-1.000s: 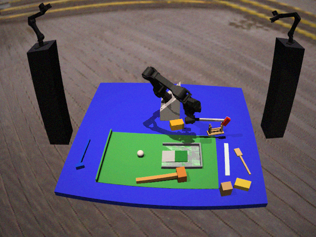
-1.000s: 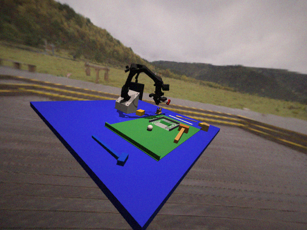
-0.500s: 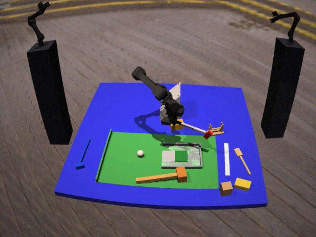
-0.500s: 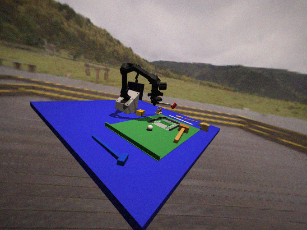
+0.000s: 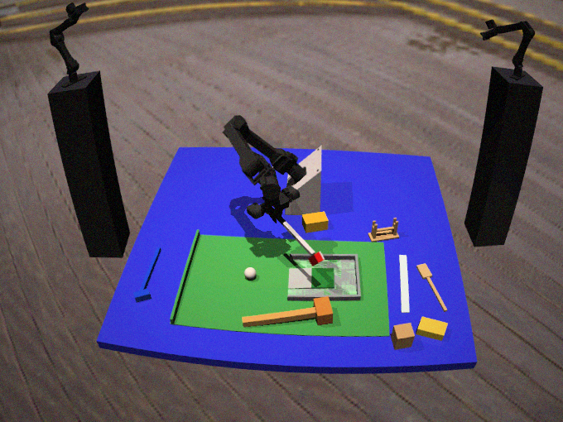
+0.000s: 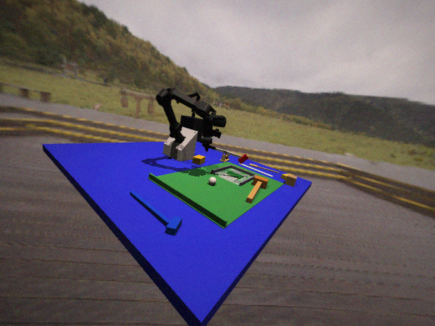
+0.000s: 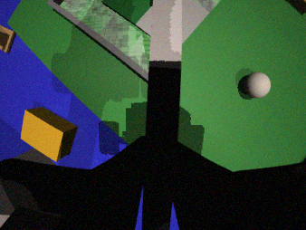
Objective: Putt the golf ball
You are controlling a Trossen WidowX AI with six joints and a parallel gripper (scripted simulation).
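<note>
The red putter lies 100 mm ahead of my gripper tip, 60 mm to the left of it and 10 mm above it. The rest, counted from my gripper tip: yellow block 150 mm to the left, 150 mm behind, 120 mm below; wooden stand 420 mm to the left, 110 mm below, 70 mm behind; white golf ball 130 mm ahead, 120 mm below, 100 mm to the right.
</note>
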